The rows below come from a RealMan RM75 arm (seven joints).
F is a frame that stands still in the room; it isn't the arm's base.
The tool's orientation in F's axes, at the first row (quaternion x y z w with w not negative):
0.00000 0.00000 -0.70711 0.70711
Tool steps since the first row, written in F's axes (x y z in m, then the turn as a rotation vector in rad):
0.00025 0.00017 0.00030 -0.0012 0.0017 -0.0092
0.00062 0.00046 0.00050 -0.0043 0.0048 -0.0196
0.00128 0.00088 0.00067 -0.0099 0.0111 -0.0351
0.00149 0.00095 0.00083 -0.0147 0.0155 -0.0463
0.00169 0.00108 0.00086 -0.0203 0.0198 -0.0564
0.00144 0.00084 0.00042 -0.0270 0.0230 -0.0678
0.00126 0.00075 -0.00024 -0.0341 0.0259 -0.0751
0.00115 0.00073 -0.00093 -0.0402 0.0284 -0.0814
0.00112 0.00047 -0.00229 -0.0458 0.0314 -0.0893
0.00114 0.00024 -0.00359 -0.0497 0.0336 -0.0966
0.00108 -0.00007 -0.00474 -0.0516 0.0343 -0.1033
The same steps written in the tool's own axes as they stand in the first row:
-0.00017 0.00025 0.00030 -0.0017 -0.0012 -0.0092
-0.00046 0.00062 0.00050 -0.0048 -0.0043 -0.0196
-0.00088 0.00128 0.00067 -0.0111 -0.0099 -0.0351
-0.00095 0.00149 0.00083 -0.0155 -0.0147 -0.0463
-0.00108 0.00169 0.00086 -0.0198 -0.0203 -0.0564
-0.00084 0.00144 0.00042 -0.0230 -0.0270 -0.0678
-0.00075 0.00126 -0.00024 -0.0259 -0.0341 -0.0751
-0.00073 0.00115 -0.00093 -0.0284 -0.0402 -0.0814
-0.00047 0.00112 -0.00229 -0.0314 -0.0458 -0.0893
-0.00024 0.00114 -0.00359 -0.0336 -0.0497 -0.0966
0.00007 0.00108 -0.00474 -0.0343 -0.0516 -0.1033

